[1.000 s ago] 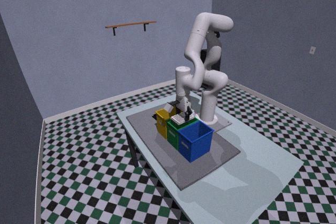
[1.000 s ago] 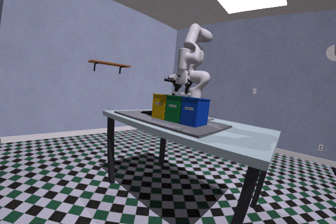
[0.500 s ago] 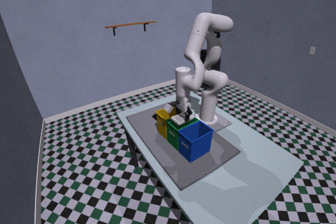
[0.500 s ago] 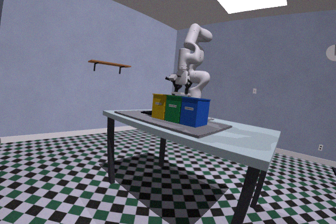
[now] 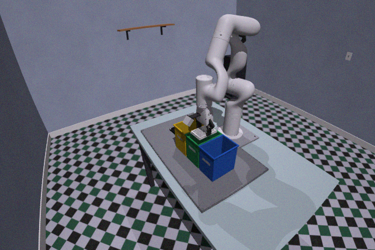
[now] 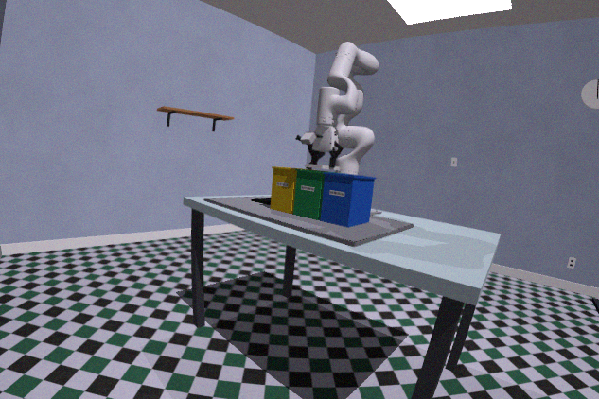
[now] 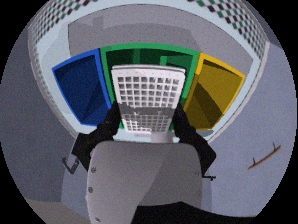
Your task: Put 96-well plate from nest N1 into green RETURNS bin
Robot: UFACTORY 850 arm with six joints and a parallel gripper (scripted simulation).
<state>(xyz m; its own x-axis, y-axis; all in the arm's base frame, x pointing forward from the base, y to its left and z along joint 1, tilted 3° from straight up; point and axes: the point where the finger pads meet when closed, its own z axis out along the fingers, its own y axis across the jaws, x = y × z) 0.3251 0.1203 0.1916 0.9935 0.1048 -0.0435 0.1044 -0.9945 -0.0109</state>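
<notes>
Now: hand 1 cm above the white 96-well plate. From my hand the other things lie so: blue bin: 1 cm behind, 13 cm to the left, 12 cm below; yellow bin: 1 cm ahead, 13 cm to the right, 12 cm below; green bin: 12 cm below.
</notes>
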